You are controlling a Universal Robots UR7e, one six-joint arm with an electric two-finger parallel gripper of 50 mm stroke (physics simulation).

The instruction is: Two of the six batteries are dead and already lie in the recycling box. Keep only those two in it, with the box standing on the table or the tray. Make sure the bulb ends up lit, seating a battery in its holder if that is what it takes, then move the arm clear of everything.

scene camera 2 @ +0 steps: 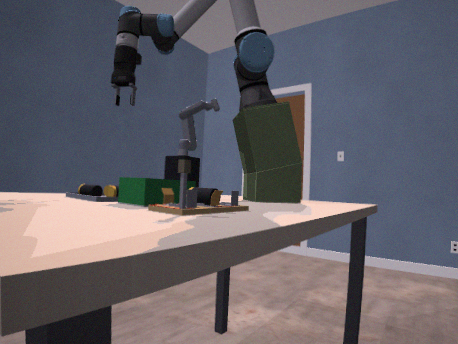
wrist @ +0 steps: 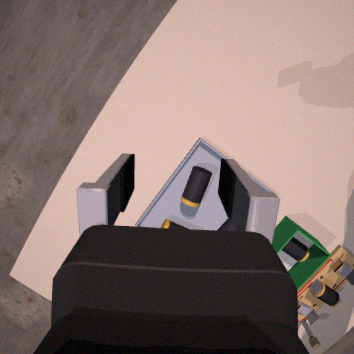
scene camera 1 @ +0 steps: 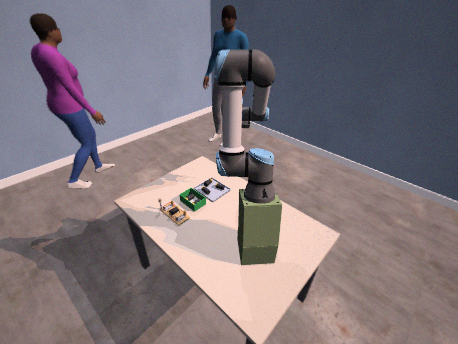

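Pixels of known places: gripper, fingertip midpoint: (scene camera 2: 124,105) (wrist: 176,173); arm's base at its link origin: (scene camera 2: 259,110) (scene camera 1: 259,196).
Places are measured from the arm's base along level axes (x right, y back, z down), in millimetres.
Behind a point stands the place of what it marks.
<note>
My gripper (scene camera 2: 125,97) @(x 342, y -364, z 37 mm) (wrist: 176,173) @(x 342, y -364, z 37 mm) is open and empty, high above the grey tray (scene camera 1: 216,195) @(x 180, y -413, z 347 mm) (scene camera 2: 95,197) @(x 143, y -586, z 341 mm) (wrist: 170,202) @(x 277, y -495, z 348 mm). The arm hides it in scene camera 1. Three black batteries lie in the tray; one battery (wrist: 197,186) @(x 258, y -437, z 313 mm) shows fully in the wrist view. The green box (scene camera 1: 194,205) @(x -24, y -429, z 297 mm) (scene camera 2: 132,190) @(x 33, y -570, z 318 mm) (wrist: 306,272) @(x -19, y -485, z 302 mm) stands on the table beside the tray; one battery (wrist: 296,248) @(x 28, y -454, z 314 mm) shows inside, the rest of its inside is partly hidden. A battery (scene camera 1: 174,211) @(x -128, y -504, z 314 mm) (scene camera 2: 204,195) @(x -133, y -537, z 319 mm) (wrist: 328,295) @(x -114, y -512, z 306 mm) lies in the middle holder of the wooden board (scene camera 2: 172,210) @(x -127, y -620, z 344 mm) (wrist: 341,251) @(x -97, y -422, z 341 mm). The bulb (scene camera 1: 160,201) @(x -145, y -606, z 274 mm) (scene camera 2: 184,165) @(x -148, y -620, z 268 mm) shows no clear glow.
The green pedestal (scene camera 1: 259,227) @(x -97, y 68, z 93 mm) (scene camera 2: 274,150) @(x -86, y -44, z 165 mm) carries the arm. A dark block (scene camera 2: 189,167) and a grey jointed shape (scene camera 2: 189,127) show behind the bulb post. Two people, one in magenta (scene camera 1: 57,80) and one in blue (scene camera 1: 231,45), stand beyond the table (scene camera 1: 225,295) @(x -343, y 56, z 351 mm).
</note>
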